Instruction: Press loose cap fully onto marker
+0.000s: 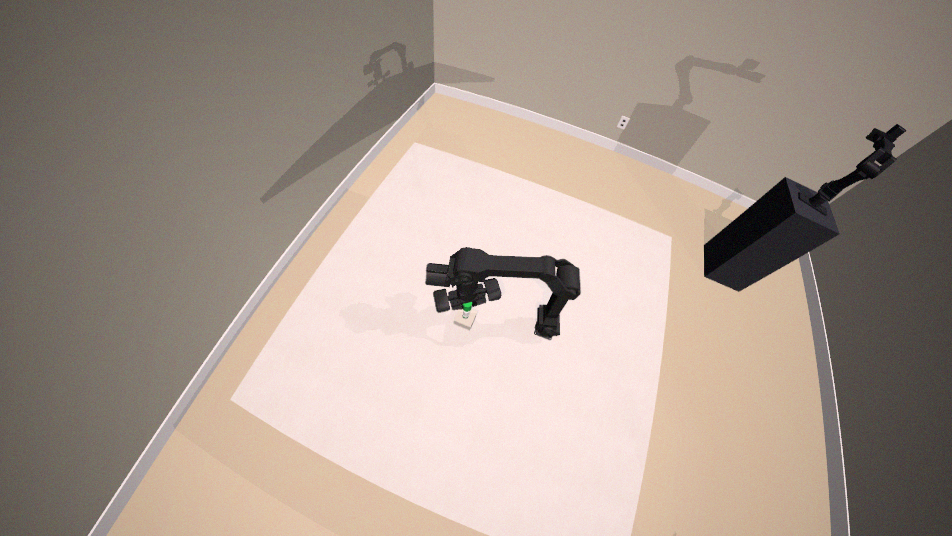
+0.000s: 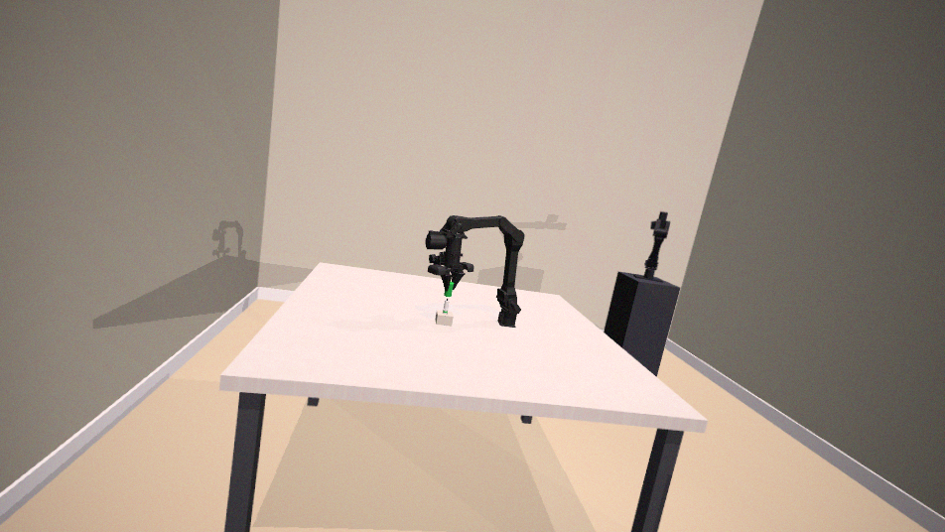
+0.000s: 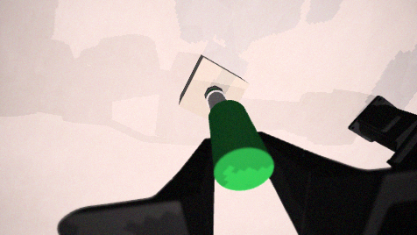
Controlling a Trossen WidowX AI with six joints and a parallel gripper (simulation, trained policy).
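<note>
The pale holder block is 11 cm below my gripper tip. Also, from my gripper tip: green cap: right at my gripper tip.
</note>
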